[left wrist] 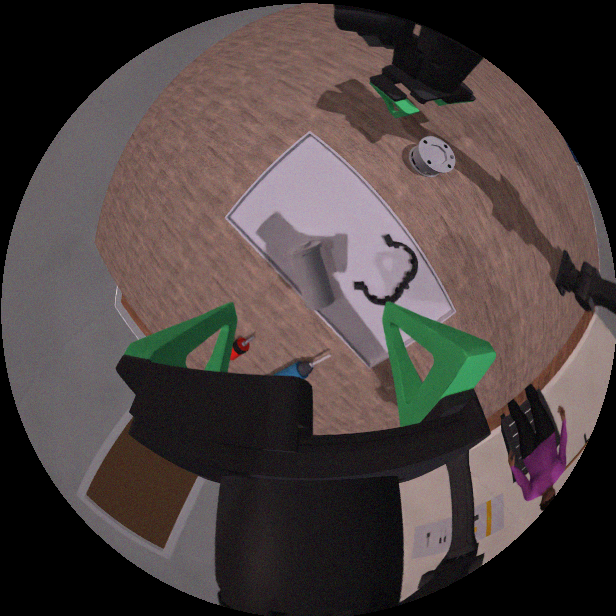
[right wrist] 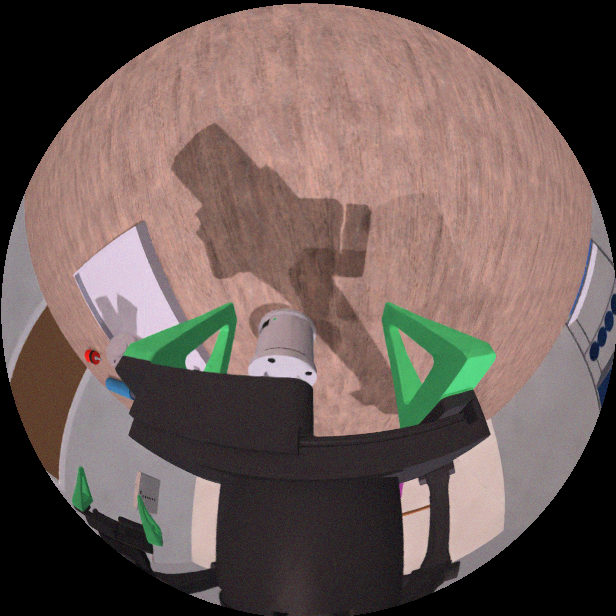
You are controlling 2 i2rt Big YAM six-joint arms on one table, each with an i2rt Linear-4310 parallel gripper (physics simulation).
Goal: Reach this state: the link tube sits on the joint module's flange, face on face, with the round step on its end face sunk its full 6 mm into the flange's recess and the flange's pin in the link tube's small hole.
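The grey link tube (left wrist: 313, 274) stands upright on a white mat (left wrist: 344, 201). My left gripper (left wrist: 310, 310) hangs open and empty above the mat's near edge, with the tube just beyond its fingertips. The joint module (left wrist: 434, 155), a short grey cylinder with a pale round flange face up, stands on the wooden table past the mat. My right gripper (left wrist: 410, 97) is open just beyond it. In the right wrist view the joint module (right wrist: 284, 347) sits low between the open fingers of the right gripper (right wrist: 310, 310), nearer the left finger and untouched.
A black C-shaped piece (left wrist: 390, 275) lies on the mat beside the tube. A red-handled tool (left wrist: 240, 346) and a blue-handled tool (left wrist: 298, 367) lie near the table's edge under my left gripper. The mat's corner (right wrist: 129, 275) shows at the left of the right wrist view.
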